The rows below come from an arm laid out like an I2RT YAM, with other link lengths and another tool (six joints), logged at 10 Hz.
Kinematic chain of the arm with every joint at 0, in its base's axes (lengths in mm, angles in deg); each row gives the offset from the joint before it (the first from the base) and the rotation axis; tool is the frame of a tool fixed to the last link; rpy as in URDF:
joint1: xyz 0 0 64.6 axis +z
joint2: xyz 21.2 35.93 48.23 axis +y
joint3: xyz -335.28 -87.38 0 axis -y
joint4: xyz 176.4 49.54 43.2 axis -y
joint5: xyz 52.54 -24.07 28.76 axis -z
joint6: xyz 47.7 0 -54.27 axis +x
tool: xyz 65 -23 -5 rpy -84.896 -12.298 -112.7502
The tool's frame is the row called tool.
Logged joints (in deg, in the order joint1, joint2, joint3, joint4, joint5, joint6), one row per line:
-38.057 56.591 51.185 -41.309 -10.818 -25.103
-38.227 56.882 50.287 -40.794 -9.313 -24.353
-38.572 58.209 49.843 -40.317 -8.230 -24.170
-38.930 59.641 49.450 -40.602 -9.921 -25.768
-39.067 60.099 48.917 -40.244 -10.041 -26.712
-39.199 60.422 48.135 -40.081 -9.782 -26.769
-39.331 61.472 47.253 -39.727 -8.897 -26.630
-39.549 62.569 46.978 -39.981 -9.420 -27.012
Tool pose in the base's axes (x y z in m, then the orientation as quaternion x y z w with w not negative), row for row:
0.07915 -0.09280 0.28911 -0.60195 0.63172 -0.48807 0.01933
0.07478 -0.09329 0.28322 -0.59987 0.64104 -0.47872 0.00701
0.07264 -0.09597 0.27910 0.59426 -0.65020 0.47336 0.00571
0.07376 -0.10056 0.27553 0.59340 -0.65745 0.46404 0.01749
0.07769 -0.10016 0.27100 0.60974 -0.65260 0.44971 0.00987
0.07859 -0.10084 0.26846 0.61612 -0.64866 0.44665 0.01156
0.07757 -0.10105 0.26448 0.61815 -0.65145 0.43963 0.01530
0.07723 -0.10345 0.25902 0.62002 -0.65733 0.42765 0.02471
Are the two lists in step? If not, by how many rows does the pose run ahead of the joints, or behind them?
The pose runs 1 row behind the joints: the pose in row i belongs to the joints in row i - 1.
